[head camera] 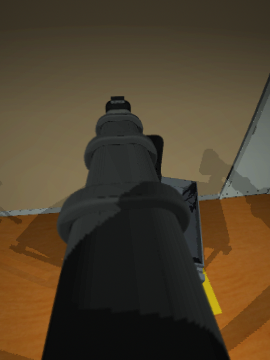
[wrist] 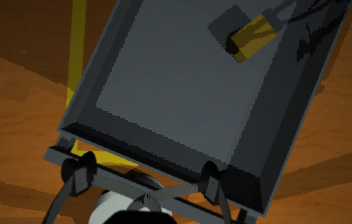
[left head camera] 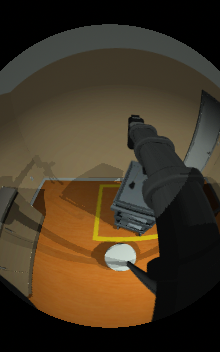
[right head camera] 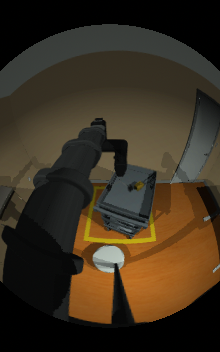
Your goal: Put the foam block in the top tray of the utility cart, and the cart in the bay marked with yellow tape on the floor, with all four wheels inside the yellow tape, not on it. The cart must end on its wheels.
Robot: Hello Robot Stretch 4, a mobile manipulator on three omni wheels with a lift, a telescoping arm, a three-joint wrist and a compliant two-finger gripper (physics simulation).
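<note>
The grey utility cart (head camera: 201,235) (left head camera: 131,212) (right head camera: 120,220) (wrist: 165,90) stands upright, turned at an angle to the yellow tape (head camera: 212,295) (left head camera: 97,215) (right head camera: 147,241) (wrist: 76,50). The yellow foam block (right head camera: 139,185) (wrist: 254,38) lies in the top tray, toward its far right part. My gripper (wrist: 150,170) is open and empty, above the cart's handle end in the wrist view. The arm hides its fingers in the head views. The front tape line passes in front of the cart; most wheels are hidden, so their places relative to the tape cannot be told.
A white round base (left head camera: 120,257) (right head camera: 108,258) with a dark rod stands on the floor in front of the taped bay. The wall rises behind the cart, and a grey door panel (head camera: 252,160) (right head camera: 196,140) is at the right. My arm covers much of the head view.
</note>
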